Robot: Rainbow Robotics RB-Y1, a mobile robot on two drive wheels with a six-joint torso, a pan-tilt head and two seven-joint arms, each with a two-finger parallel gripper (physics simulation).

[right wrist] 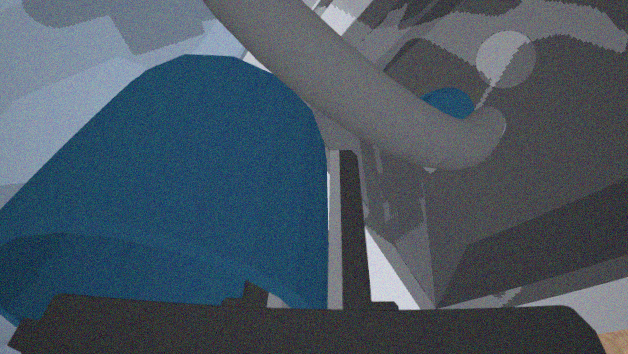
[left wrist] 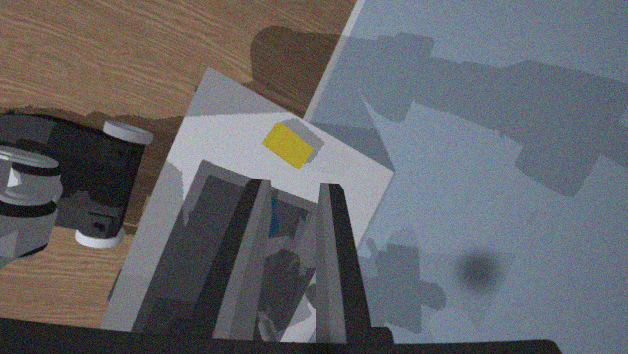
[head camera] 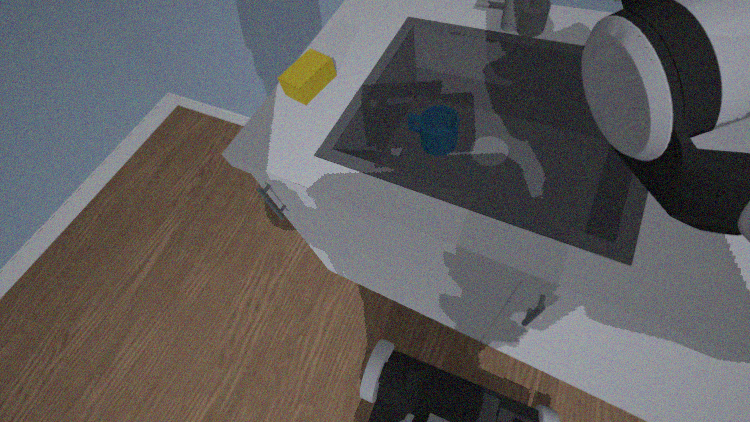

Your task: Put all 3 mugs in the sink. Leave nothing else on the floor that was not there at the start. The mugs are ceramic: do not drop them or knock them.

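Pixels of known places: left gripper, fingertip midpoint: (left wrist: 294, 199); right gripper, fingertip midpoint: (right wrist: 317, 170); robot's base at its link origin: (head camera: 452, 403).
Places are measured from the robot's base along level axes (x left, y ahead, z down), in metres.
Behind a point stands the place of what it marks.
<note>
My right gripper (right wrist: 317, 170) @(x 0.114, y 0.518, z -1.214 m) is shut on a blue mug (right wrist: 200, 165) @(x 0.095, y 0.525, z -1.265 m), which fills the left of the right wrist view beside the faucet spout; one finger is mostly hidden by the mug. The gripper and this mug do not show in the head view. Another blue mug (head camera: 439, 130) @(x 0.224, y 0.558, z -0.719 m) (left wrist: 273, 220) @(x 0.221, y 0.570, z -0.742 m) (right wrist: 450, 102) @(x 0.200, y 0.541, z -0.719 m) stands in the dark sink (head camera: 566, 199) (left wrist: 172, 265) (right wrist: 540, 150); the spout partly covers it in the right wrist view. My left gripper (left wrist: 294, 199) @(x 0.461, y 0.281, z -1.397 m) is partly open and empty, high above the sink counter. A third mug cannot be made out.
The grey faucet spout (right wrist: 360, 85) crosses close beside the held mug, over the sink. A yellow block (head camera: 307, 76) @(x 0.457, y 0.430, z -0.956 m) (left wrist: 288, 145) @(x 0.478, y 0.443, z -0.956 m) lies on the white counter (head camera: 367, 220) @(x 0.268, y 0.230, z -0.808 m) (left wrist: 350, 195) @(x 0.405, y 0.700, z -0.911 m) near the sink's edge. My black base (head camera: 435, 383) @(x 0.068, y 0.030, z -0.191 m) (left wrist: 95, 175) @(x 0.053, y -0.062, z -0.190 m) stands on the wooden floor before the counter.
</note>
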